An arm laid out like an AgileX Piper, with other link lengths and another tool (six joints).
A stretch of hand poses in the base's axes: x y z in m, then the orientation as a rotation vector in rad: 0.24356, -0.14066, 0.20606, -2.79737, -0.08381, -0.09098; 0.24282, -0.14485, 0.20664, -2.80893, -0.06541, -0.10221; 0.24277, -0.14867, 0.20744, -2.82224, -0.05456, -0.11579; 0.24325, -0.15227, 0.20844, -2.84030, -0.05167, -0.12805; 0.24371, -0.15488, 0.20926, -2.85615, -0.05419, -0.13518; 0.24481, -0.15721, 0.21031, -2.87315, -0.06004, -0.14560; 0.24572, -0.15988, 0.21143, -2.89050, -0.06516, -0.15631; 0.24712, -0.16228, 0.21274, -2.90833, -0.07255, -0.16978; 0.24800, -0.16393, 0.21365, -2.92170, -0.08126, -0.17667; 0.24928, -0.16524, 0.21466, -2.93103, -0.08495, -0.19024; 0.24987, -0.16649, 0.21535, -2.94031, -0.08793, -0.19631; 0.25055, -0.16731, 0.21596, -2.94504, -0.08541, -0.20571; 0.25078, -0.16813, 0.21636, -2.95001, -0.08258, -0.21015; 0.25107, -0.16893, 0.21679, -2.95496, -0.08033, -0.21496; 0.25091, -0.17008, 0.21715, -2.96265, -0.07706, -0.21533; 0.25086, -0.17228, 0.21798, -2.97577, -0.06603, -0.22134; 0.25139, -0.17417, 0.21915, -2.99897, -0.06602, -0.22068; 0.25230, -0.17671, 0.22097, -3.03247, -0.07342, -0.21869; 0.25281, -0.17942, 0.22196, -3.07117, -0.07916, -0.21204; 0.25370, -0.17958, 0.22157, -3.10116, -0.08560, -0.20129; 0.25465, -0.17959, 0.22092, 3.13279, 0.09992, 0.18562; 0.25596, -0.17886, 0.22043, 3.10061, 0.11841, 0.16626; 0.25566, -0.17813, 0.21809, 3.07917, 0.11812, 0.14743
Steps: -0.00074, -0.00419, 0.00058, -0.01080, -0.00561, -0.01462; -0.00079, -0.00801, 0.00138, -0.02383, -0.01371, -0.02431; -0.00031, -0.01161, 0.00238, -0.04197, -0.02178, -0.02852; 0.00015, -0.01422, 0.00320, -0.05803, -0.02693, -0.02831; 0.00125, -0.01655, 0.00425, -0.07548, -0.03465, -0.02629; 0.00216, -0.01922, 0.00537, -0.09329, -0.04241, -0.02483; 0.00356, -0.02162, 0.00668, -0.11180, -0.05222, -0.02221; 0.00444, -0.02327, 0.00759, -0.12576, -0.05773, -0.01778; 0.00572, -0.02458, 0.00860, -0.13573, -0.06713, -0.01732; 0.00631, -0.02583, 0.00929, -0.14536, -0.07140, -0.01647; 0.00699, -0.02665, 0.00990, -0.15035, -0.07730, -0.01945; 0.00722, -0.02747, 0.01030, -0.15537, -0.07985, -0.02206; 0.00751, -0.02827, 0.01073, -0.16041, -0.08270, -0.02433; 0.00735, -0.02942, 0.01109, -0.16796, -0.08244, -0.02686; 0.00730, -0.03162, 0.01192, -0.18085, -0.08494, -0.03537; 0.00783, -0.03351, 0.01309, -0.20397, -0.08411, -0.03624; 0.00874, -0.03605, 0.01491, -0.23761, -0.08309, -0.03255; 0.00925, -0.03876, 0.01590, -0.27617, -0.07885, -0.02972; 0.01014, -0.03892, 0.01551, -0.30594, -0.07229, -0.02569; 0.01109, -0.03893, 0.01486, -0.34102, -0.06369, -0.01643; 0.01240, -0.03820, 0.01437, -0.37430, -0.05574, -0.00313; 0.01210, -0.03747, 0.01203, -0.39708, -0.04514, -0.00155
